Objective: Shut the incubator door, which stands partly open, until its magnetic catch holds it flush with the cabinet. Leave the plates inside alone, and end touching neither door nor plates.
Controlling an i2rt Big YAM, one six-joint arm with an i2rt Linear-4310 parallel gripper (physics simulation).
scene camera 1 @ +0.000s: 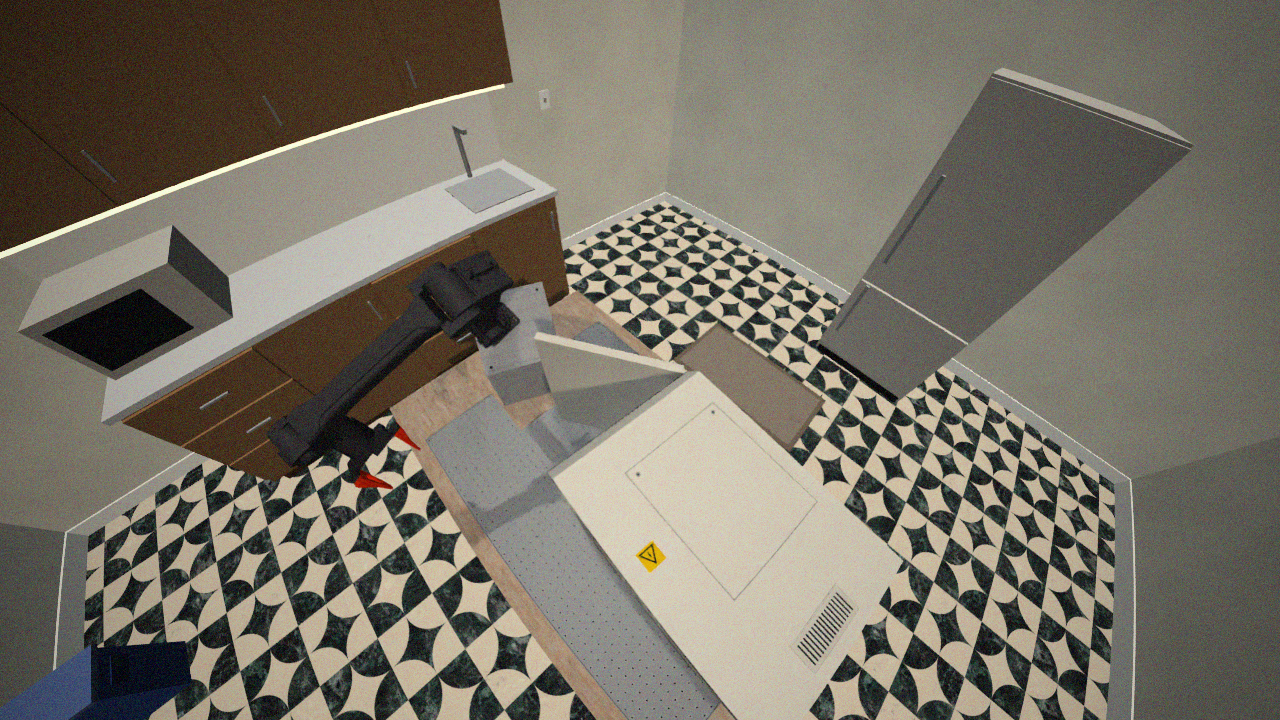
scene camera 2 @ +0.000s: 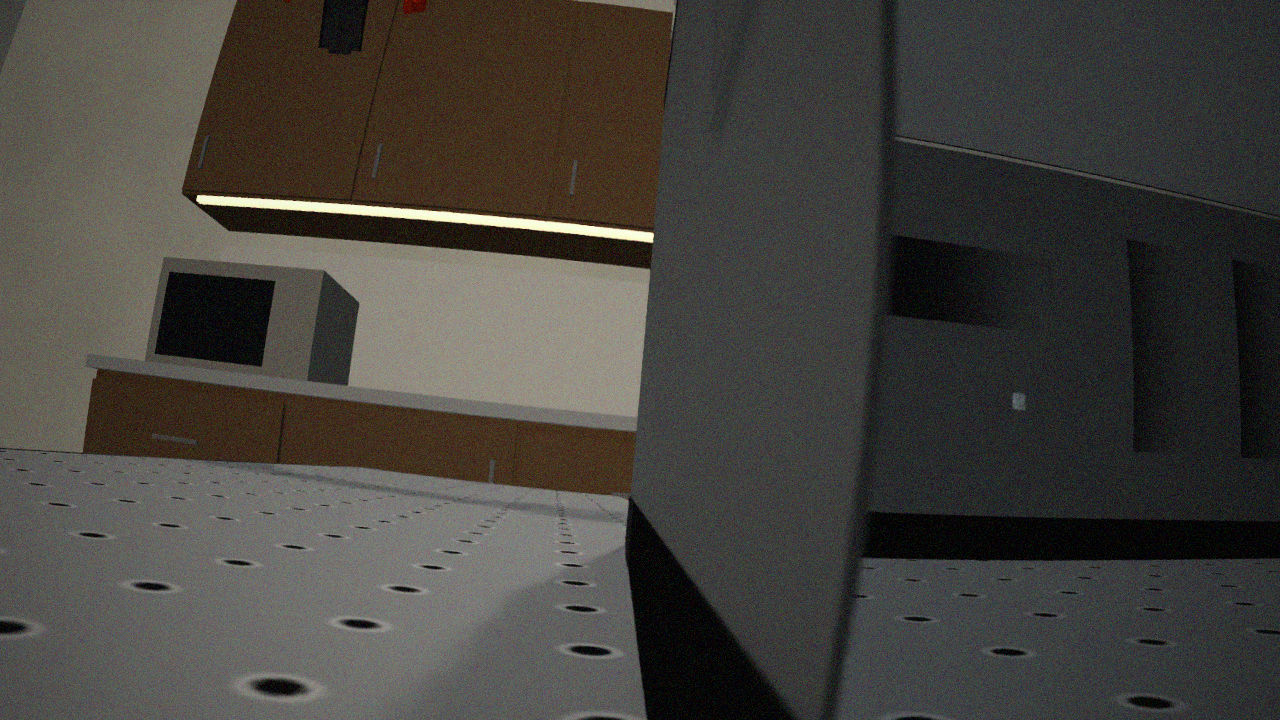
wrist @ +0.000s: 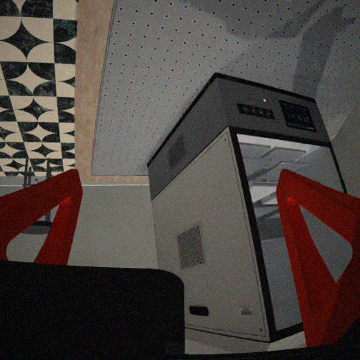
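Pixels of known places: gripper, fingertip midpoint: (scene camera 1: 406,468) (scene camera 2: 349,0); arm's base, origin of the base link: (scene camera 1: 497,324).
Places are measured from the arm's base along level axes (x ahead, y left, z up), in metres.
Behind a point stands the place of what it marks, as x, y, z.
The incubator (scene camera 1: 716,501) @(0.776, -0.191, 0.267) (wrist: 200,215) is a cream cabinet. Its door (scene camera 1: 577,368) @(0.397, -0.064, 0.158) stands partly open at the front, at an angle to the cabinet, in scene camera 1. Plates (wrist: 255,149) lie on shelves inside, seen through the open front in the wrist view. My gripper (scene camera 1: 402,465) @(0.203, -0.451, 0.073) (wrist: 178,180) is open and empty, off to the left of the cabinet front and apart from door and plates. In scene camera 2 its fingertips are cut off at the top edge. The right finger hides part of the opening. The wrist view does not clearly show the door.
The cabinet stands on a perforated grey board (scene camera 1: 572,573) @(0.584, -0.411, -0.283) (wrist: 135,75) with a wooden edge (wrist: 87,100). A large grey panel (scene camera 2: 760,313) stands close to scene camera 2; which part it is, I cannot tell. My arm (scene camera 1: 366,371) @(0.220, -0.360, 0.358) reaches from its base near the door's free edge.
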